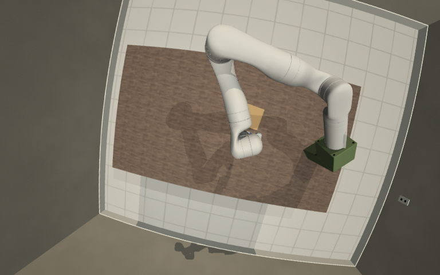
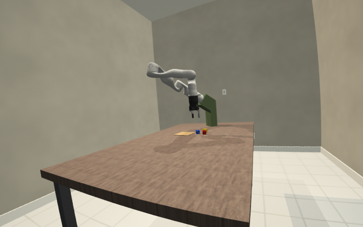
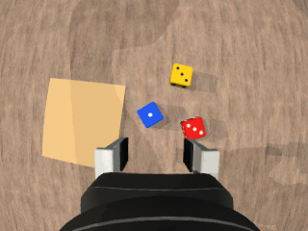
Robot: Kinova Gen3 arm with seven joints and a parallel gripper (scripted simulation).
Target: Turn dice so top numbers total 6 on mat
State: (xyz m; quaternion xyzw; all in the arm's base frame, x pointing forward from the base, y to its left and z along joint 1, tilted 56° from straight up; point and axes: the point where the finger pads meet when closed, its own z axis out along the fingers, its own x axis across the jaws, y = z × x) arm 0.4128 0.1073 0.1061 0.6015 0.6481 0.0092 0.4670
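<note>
Right now the blue die is 3 cm behind my hand and 14 cm below it. Round my hand: yellow die: 8 cm behind, 6 cm to the left, 14 cm below; tan mat: 4 cm behind, 12 cm to the right, 16 cm below; red die: 6 cm to the left, 14 cm below.
</note>
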